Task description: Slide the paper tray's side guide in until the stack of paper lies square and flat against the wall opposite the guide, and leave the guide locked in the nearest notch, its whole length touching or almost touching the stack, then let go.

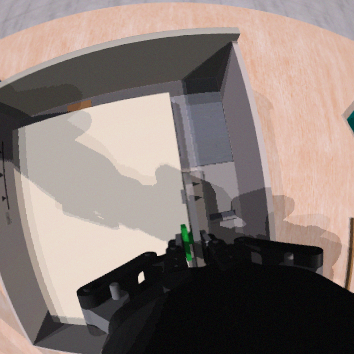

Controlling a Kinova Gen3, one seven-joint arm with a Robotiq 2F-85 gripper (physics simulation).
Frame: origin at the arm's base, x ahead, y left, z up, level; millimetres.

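Seen in the pictures: gripper, between the fingertips: [190, 240].
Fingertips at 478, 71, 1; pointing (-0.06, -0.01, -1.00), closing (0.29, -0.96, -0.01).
Observation:
Offsets run from my fingertips to a thing's middle, as dx, dy, dz. "spot": to the spot under its first point.
A cream paper stack {-12, +108, -26} [135, 130] lies in the grey tray {spot: +109, -37, +21} [252, 135], with its left edge close along the left wall. Any narrow gap there is hard to judge, and shadows cross the paper. The side guide {spot: +23, +2, +23} [195, 225] is a thin grey upright piece along the stack's right edge, seen nearly edge-on. It looks very near or touching the stack; contact along its whole length cannot be told. My gripper [190, 240] is shut on the guide's green tab {+6, +8, +20} [186, 240] at the stack's right edge. The fingers and black body hide the guide's near end and its lock.
The tray's far wall [125, 60] and right wall rise around the stack. A blue-grey floor panel {spot: +124, -9, -37} [210, 130] and small dark notch marks {spot: +42, -3, -27} [196, 197] lie right of the guide. An orange mark {spot: +133, +165, -37} [79, 106] shows beyond the stack. A teal object {spot: +205, -269, -51} [350, 122] is at the right edge.

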